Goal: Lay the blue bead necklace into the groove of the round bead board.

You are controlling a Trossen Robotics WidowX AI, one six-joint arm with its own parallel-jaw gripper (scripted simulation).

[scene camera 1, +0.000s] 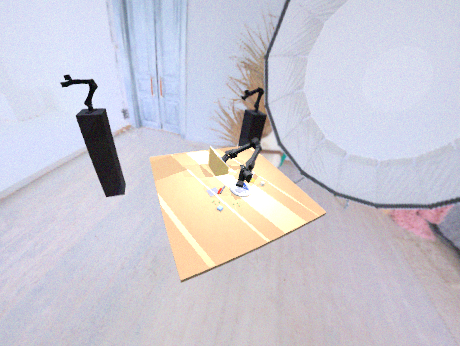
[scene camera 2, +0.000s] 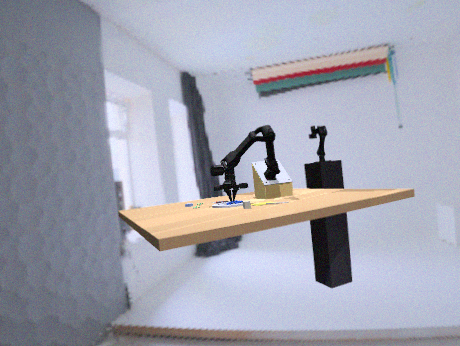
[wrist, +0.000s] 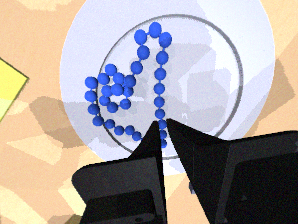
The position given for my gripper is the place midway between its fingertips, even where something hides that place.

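Note:
You'd see my gripper (wrist: pixel 161 123) here, and there's a round bead board (wrist: pixel 197 87) as well.

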